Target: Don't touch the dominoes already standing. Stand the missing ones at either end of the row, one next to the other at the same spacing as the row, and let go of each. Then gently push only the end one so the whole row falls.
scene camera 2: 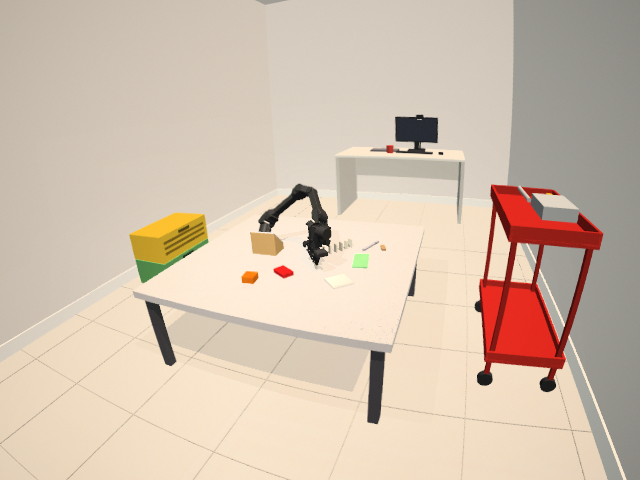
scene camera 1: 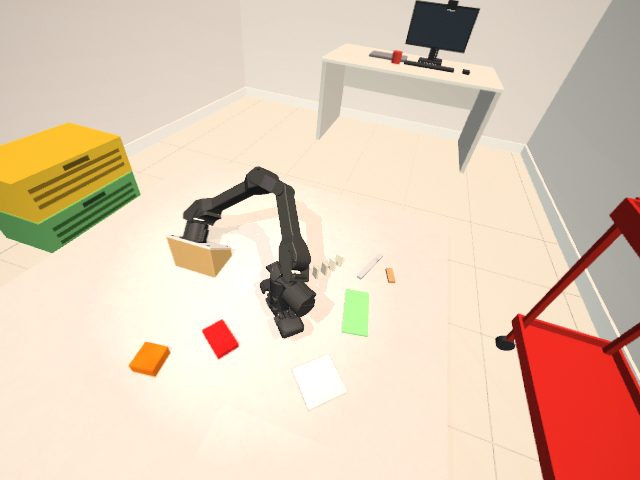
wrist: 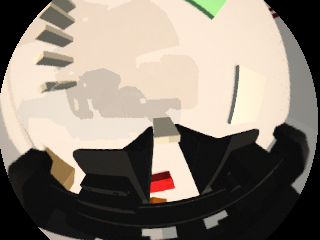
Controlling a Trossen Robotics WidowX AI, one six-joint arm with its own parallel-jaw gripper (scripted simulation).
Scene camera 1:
my gripper
green card
orange block
red block
white card
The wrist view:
my gripper
